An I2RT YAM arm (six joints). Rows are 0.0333 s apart.
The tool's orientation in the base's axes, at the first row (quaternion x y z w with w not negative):
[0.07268 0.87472 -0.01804 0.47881]
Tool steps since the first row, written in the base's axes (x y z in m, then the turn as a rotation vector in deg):
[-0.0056 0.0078 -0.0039 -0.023 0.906 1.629]
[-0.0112 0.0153 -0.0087 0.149 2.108 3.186]
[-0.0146 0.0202 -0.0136 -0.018 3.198 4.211]
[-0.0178 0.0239 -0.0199 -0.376 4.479 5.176]
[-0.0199 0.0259 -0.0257 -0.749 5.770 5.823]
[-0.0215 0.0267 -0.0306 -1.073 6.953 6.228]
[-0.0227 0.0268 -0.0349 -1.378 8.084 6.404]
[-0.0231 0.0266 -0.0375 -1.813 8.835 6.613]
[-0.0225 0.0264 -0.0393 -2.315 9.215 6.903]
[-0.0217 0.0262 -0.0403 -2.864 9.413 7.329]
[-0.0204 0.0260 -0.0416 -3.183 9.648 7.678]
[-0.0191 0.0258 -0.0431 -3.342 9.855 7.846]
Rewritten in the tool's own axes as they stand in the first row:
[0.0071 0.0068 -0.0034 -1.257 0.954 -0.992]
[0.0149 0.0132 -0.0062 -2.525 2.227 -1.812]
[0.0214 0.0173 -0.0069 -3.177 3.320 -2.616]
[0.0288 0.0203 -0.0065 -3.657 4.571 -3.566]
[0.0350 0.0218 -0.0053 -3.861 5.819 -4.358]
[0.0401 0.0221 -0.0041 -3.900 6.957 -4.968]
[0.0443 0.0219 -0.0028 -3.761 8.038 -5.432]
[0.0467 0.0215 -0.0017 -3.623 8.726 -5.984]
[0.0479 0.0214 -0.0002 -3.559 9.040 -6.599]
[0.0483 0.0212 0.0010 -3.604 9.173 -7.307]
[0.0486 0.0212 0.0028 -3.702 9.372 -7.786]
[0.0492 0.0211 0.0048 -3.736 9.560 -8.031]

